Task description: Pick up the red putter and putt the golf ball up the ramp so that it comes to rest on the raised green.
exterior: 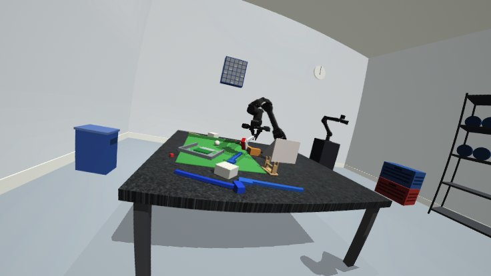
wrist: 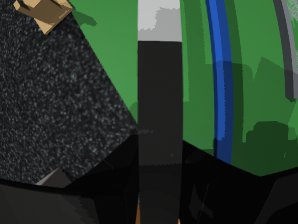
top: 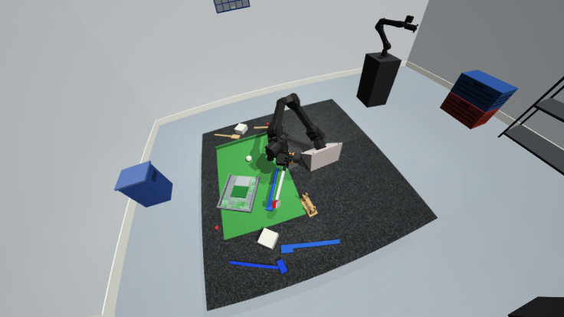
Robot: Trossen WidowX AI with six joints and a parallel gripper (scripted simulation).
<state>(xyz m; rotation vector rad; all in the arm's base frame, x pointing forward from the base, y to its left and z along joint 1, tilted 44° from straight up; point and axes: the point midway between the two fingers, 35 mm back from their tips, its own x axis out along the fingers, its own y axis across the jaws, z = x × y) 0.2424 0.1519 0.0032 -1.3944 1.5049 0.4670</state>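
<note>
My gripper tip is now 110 mm to the right of the red putter, 50 mm short of it and 20 mm below it. From my gripper tip the other things lie so: white golf ball (240 mm ahead, 230 mm to the right, 110 mm below); then wooden stand (210 mm to the left, 100 mm below, 80 mm behind).
</note>
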